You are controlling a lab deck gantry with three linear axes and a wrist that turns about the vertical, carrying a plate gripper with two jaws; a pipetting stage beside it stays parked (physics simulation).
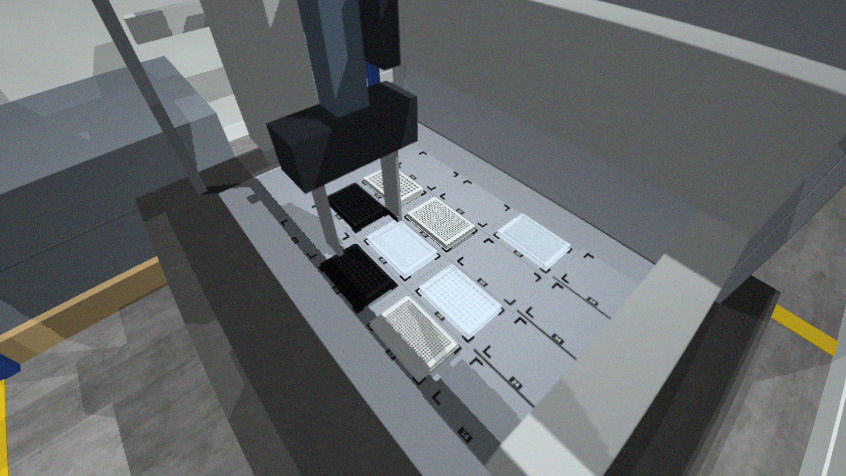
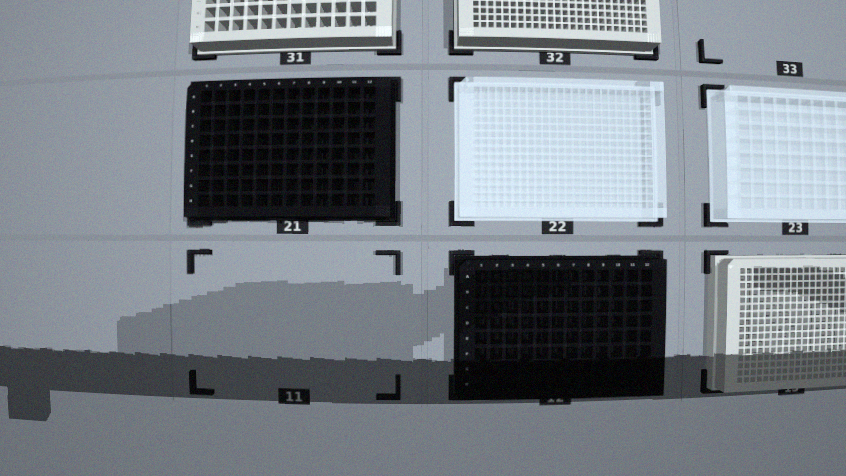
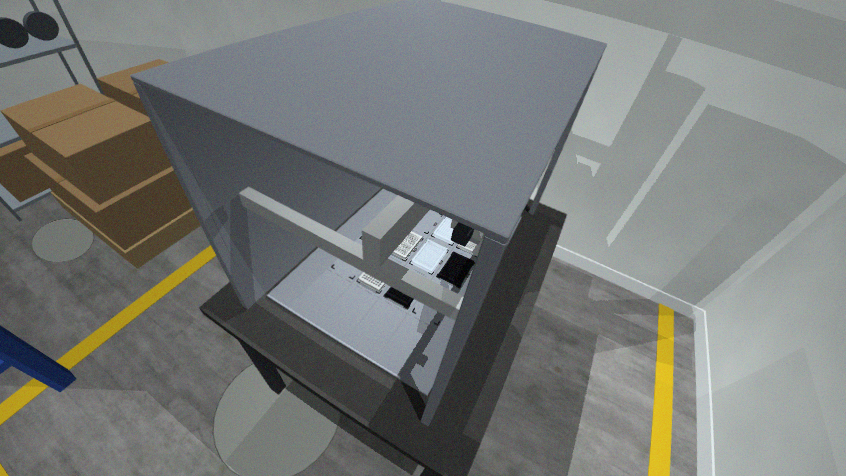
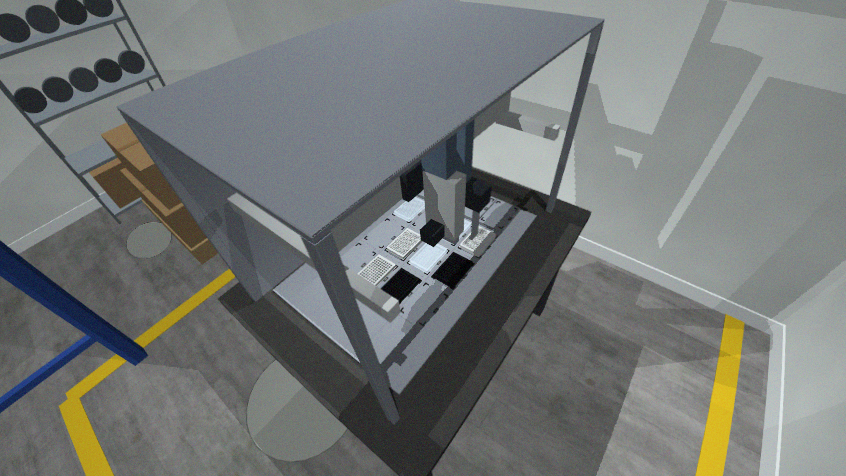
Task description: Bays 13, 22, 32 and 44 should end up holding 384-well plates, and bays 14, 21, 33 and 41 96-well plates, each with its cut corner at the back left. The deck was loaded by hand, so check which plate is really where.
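Frame: origin at the robot's base, x ahead, y left, z up, level; metres.
Seen in the pictures: gripper, fingertip midpoint: point(image 1: 365, 230); robot's base at its link origin: point(image 1: 282, 223) point(image 2: 196, 388) point(image 3: 437, 324) point(image 4: 422, 324).
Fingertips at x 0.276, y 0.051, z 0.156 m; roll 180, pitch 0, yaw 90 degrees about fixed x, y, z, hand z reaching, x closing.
Pixels of each thing's top centre, then the offset from my fingertips to it. "spot": a spot on its surface instead.
- bay 21 at a spot on its surface: point(image 2: 289, 148) point(image 1: 355, 203) spot: dx -0.209, dy +0.098, dz -0.142 m
- bay 12 at a spot on its surface: point(image 2: 559, 319) point(image 1: 358, 272) spot: dx -0.049, dy -0.003, dz -0.149 m
- bay 13 at a spot on its surface: point(image 2: 786, 319) point(image 1: 406, 324) spot: dx +0.097, dy -0.005, dz -0.144 m
- bay 32 at a spot on its surface: point(image 2: 559, 17) point(image 1: 430, 225) spot: dx -0.049, dy +0.178, dz -0.143 m
- white 96-well plate at a spot on its surface: point(image 2: 292, 17) spot: dx -0.210, dy +0.178, dz -0.142 m
My gripper point(image 1: 369, 234) is open and empty, with its jaws hanging above the deck. Black 96-well plates stand in bay 21 point(image 1: 356, 206) point(image 2: 289, 148) and bay 12 point(image 1: 358, 277) point(image 2: 559, 319). White 384-well plates stand in bay 13 point(image 1: 418, 332) point(image 2: 786, 319) and bay 32 point(image 1: 441, 222) point(image 2: 559, 17). A white 96-well plate point(image 1: 393, 184) point(image 2: 292, 17) is in bay 31. Clear plates are a 384-well one point(image 1: 402, 248) point(image 2: 559, 150) in bay 22, a 96-well one point(image 1: 460, 300) point(image 2: 786, 153) in bay 23, and one point(image 1: 533, 241) in bay 43. Plates 12, 21 and 22 show cut corners back left.
Bays 11, 14, 33 and 44 hold no plate. Corner brackets edge the bays. The parked pipetting stage point(image 4: 444, 201) stands beside the gripper. Enclosure posts point(image 4: 572, 124) and a roof point(image 3: 378, 100) point(image 4: 354, 88) surround the deck. Cardboard boxes point(image 3: 88, 124) stand outside.
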